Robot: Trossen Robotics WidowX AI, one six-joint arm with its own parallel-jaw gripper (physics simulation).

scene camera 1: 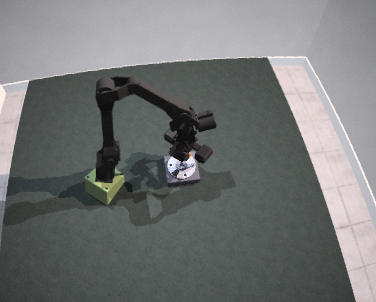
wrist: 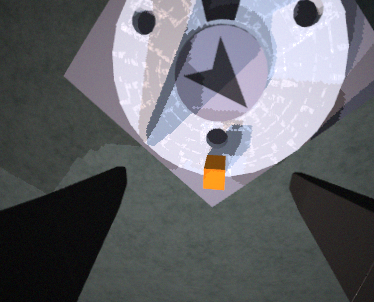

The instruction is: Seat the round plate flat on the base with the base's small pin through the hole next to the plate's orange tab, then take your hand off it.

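Pixels of known places: gripper, fingertip midpoint: (scene camera 1: 190, 155) (wrist: 209, 177); arm's base, origin of the base link: (scene camera 1: 104, 175).
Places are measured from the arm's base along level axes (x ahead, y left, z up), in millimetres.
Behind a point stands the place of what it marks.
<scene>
The round white plate (scene camera 1: 190, 169) @(x 321, y 38, z -29 mm) (wrist: 310, 65) @(x 255, y 75, z -24 mm) lies over the square purple-grey base (scene camera 1: 192, 180) @(x 327, y -3, z -40 mm) (wrist: 92, 75) @(x 342, y 12, z -37 mm), around a raised centre disc (wrist: 200, 102) @(x 301, y 59, z -20 mm) with a dark arrow. The orange tab (scene camera 1: 189, 155) (wrist: 214, 178) @(x 316, y 90, z -8 mm) is near a corner of the base in the wrist view, with a dark round hole (wrist: 217, 136) @(x 309, y 83, z -37 mm) beside it. I cannot make out the small pin, or whether it is in that hole. The plate looks about level; full seating cannot be told. My gripper (scene camera 1: 184, 154) @(x 322, y 93, z -17 mm) (wrist: 209, 177) @(x 322, y 93, z -17 mm) is open and empty above the tab side, one finger to each side of the tab.
A yellow-green block (scene camera 1: 107, 190) @(x 20, y -67, z 16 mm) stands at the foot of the arm, left of the base in the scene view. The dark green floor mat (scene camera 1: 200, 250) @(x 345, y -269, z -61 mm) lies around them. Pale tiles (scene camera 1: 317, 135) run along the right side. Arm shadows fall across the mat.
</scene>
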